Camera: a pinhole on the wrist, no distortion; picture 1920 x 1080 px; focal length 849.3 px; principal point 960.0 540.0 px. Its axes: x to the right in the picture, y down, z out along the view. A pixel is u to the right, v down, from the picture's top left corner.
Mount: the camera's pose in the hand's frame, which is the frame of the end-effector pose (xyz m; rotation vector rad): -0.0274 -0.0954 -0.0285 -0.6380 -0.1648 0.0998
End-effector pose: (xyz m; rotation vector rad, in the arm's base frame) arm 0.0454 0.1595 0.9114 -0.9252 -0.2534 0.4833
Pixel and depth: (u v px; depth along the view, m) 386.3 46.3 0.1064
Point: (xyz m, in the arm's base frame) -0.0615 0.1137 1.0354
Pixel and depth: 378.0 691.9 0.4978
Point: -0.5240 0.2294 0.8898
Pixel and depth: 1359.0 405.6 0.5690
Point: -0.1055 0.6863 1.0428
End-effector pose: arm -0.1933 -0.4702 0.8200 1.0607 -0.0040 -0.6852
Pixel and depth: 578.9 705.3 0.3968
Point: -0.3953 -0.4471 1.1563
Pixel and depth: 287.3 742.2 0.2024
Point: -0.3782 -0.4087 0.9634
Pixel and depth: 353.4 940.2 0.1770
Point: -0.3280 -0.3925 0.9477
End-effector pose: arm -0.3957 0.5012 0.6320 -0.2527 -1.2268 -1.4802
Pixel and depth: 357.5 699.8 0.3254
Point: -0.2726 0.8390 0.5324
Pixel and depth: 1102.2 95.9 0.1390
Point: -0.5016 0.6042 0.6308
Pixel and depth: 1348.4 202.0 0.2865
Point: -0.5426 0.6889 0.7927
